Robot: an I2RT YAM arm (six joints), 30 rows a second.
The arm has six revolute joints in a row. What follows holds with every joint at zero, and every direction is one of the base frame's.
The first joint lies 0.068 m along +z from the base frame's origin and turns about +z.
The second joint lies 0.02 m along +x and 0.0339 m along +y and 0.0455 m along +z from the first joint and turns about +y.
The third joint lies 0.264 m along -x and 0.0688 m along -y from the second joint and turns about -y.
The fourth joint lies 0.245 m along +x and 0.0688 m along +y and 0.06 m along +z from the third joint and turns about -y.
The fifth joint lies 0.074 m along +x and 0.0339 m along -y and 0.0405 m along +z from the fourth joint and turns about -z.
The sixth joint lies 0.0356 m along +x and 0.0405 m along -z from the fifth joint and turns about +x.
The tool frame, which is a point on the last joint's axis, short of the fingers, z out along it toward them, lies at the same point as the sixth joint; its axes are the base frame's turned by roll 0, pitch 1.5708 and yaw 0 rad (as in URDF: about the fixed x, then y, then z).
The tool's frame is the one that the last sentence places.
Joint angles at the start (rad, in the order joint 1, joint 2, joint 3, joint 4, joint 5, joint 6):
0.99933 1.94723 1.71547 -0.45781 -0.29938 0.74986
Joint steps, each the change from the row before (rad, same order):
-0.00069 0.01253 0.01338 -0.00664 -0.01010 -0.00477
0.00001 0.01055 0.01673 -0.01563 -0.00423 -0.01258
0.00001 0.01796 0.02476 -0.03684 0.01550 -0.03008
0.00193 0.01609 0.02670 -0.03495 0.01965 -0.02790
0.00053 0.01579 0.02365 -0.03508 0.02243 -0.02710
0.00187 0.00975 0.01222 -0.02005 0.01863 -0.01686
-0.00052 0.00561 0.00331 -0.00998 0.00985 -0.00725
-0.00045 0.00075 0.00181 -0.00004 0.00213 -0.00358
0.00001 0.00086 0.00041 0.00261 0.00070 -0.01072
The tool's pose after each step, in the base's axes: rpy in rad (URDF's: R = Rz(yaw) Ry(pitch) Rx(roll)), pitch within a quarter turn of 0, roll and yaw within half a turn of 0; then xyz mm. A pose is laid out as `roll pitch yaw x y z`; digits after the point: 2 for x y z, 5 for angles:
2.31399 0.44678 -2.94118 237.35 388.57 290.98
2.32342 0.44742 -2.92614 238.23 390.22 290.72
2.36500 0.45451 -2.90075 239.92 391.87 288.01
2.40443 0.46489 -2.87757 240.89 393.79 286.86
2.44817 0.47269 -2.85508 242.30 395.00 284.80
2.47917 0.47857 -2.84039 242.66 395.99 282.84
2.49720 0.47816 -2.83429 243.39 396.05 280.63
2.49930 0.48208 -2.83268 243.77 396.12 280.87
2.50274 0.49048 -2.82395 243.99 396.43 280.81

